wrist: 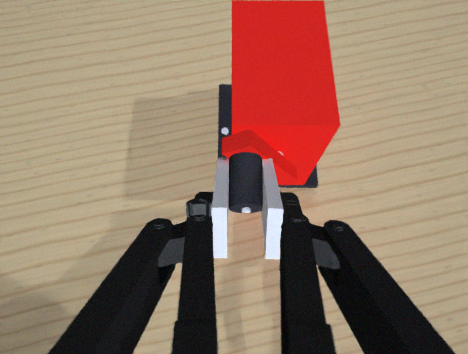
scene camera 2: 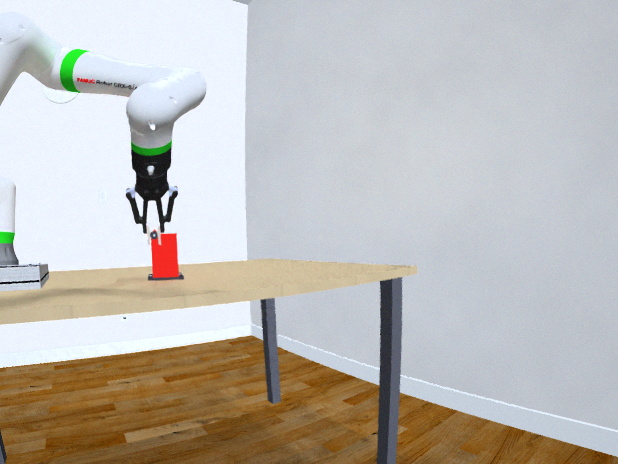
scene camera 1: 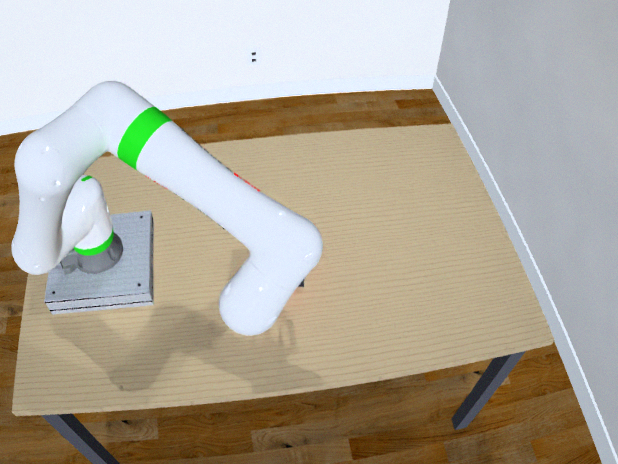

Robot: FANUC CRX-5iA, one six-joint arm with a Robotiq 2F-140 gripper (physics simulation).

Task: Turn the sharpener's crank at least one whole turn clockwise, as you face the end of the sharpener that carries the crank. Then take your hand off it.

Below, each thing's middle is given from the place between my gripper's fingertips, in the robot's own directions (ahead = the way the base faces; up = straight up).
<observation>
Now: the red pencil sharpener (scene camera 2: 164, 267) 60 mm ahead of my hand, 60 mm to the left of it and 40 mm below it. From my hand the other things lie so: black crank knob (wrist: 245, 169) (10 mm to the right, 20 mm above).
</observation>
